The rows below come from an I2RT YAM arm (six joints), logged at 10 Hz.
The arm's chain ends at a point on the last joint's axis. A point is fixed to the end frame.
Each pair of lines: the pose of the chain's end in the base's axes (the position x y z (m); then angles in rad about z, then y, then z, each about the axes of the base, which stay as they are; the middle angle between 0 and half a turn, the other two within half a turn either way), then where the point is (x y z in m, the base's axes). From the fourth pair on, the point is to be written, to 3 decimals.
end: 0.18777 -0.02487 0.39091 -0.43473 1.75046 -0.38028
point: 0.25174 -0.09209 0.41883
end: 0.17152 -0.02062 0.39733 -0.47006 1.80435 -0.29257
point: 0.24319 -0.08101 0.42197
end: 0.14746 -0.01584 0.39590 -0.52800 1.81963 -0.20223
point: 0.22567 -0.06714 0.42124
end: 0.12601 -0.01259 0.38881 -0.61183 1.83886 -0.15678
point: 0.208 -0.057 0.415
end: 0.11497 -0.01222 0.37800 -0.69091 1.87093 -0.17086
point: 0.199 -0.054 0.404
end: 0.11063 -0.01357 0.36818 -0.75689 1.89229 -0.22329
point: 0.194 -0.056 0.393
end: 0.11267 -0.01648 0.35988 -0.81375 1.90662 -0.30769
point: 0.194 -0.063 0.385
